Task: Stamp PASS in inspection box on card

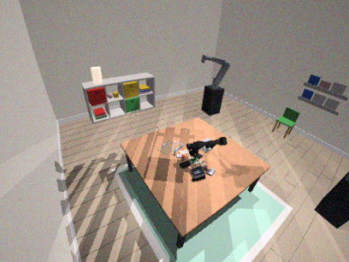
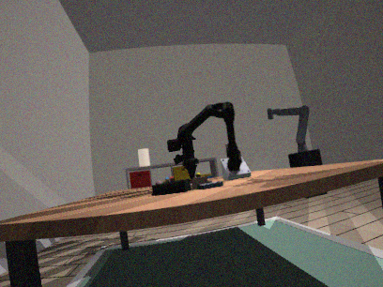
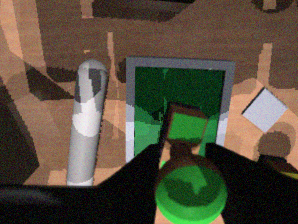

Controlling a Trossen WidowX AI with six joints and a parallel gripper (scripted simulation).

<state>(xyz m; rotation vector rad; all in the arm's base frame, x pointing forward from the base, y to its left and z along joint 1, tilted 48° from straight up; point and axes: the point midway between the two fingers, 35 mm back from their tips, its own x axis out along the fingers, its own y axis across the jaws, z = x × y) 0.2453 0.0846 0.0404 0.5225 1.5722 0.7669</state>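
The PASS stamp lies right at my gripper tip. Round my gripper tip: green ink pad: 30 mm below; white pen: 60 mm to the left, 40 mm behind, 30 mm below; grey washer: 60 mm to the right, 40 mm below, 10 mm ahead.
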